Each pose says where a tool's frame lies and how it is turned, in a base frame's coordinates. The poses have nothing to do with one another.
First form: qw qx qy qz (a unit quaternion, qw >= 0); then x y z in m.
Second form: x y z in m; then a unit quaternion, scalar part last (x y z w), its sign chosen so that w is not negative. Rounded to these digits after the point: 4 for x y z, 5 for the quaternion.
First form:
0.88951, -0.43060, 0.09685, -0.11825, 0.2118, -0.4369, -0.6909
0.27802, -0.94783, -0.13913, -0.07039, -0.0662, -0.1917, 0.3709
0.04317, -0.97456, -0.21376, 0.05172, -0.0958, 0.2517, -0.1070
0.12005, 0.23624, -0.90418, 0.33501, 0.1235, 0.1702, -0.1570
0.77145, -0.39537, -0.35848, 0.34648, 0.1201, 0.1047, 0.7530
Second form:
0.2118, -0.4369, -0.6909, -0.43060, 0.09685, -0.11825, 0.88951
-0.0662, -0.1917, 0.3709, -0.94783, -0.13913, -0.07039, 0.27802
-0.0958, 0.2517, -0.1070, -0.97456, -0.21376, 0.05172, 0.04317
0.1235, 0.1702, -0.1570, 0.23624, -0.90418, 0.33501, 0.12005
0.1201, 0.1047, 0.7530, -0.39537, -0.35848, 0.34648, 0.77145

